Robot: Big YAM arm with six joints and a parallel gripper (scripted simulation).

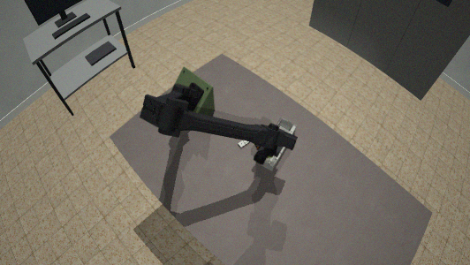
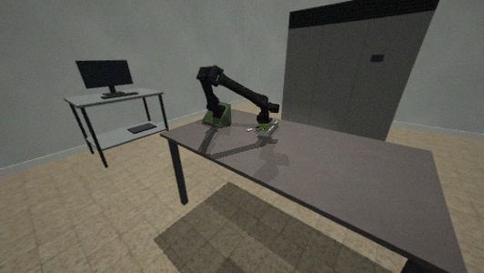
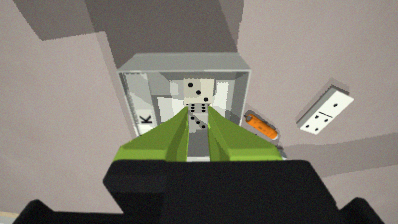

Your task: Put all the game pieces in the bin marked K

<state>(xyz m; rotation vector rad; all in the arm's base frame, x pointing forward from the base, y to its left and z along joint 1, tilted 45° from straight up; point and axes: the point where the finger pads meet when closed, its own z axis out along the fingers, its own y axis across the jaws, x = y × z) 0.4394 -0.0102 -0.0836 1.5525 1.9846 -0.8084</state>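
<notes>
Now: hand right at the white die. From my hand the other things lie so: orange cylinder 80 mm behind, 20 mm to the left, 30 mm below; then green cylinder 110 mm behind, 70 mm to the left, 30 mm below; then grey three-part bin 10 mm behind, 80 mm to the left, 10 mm below.
</notes>
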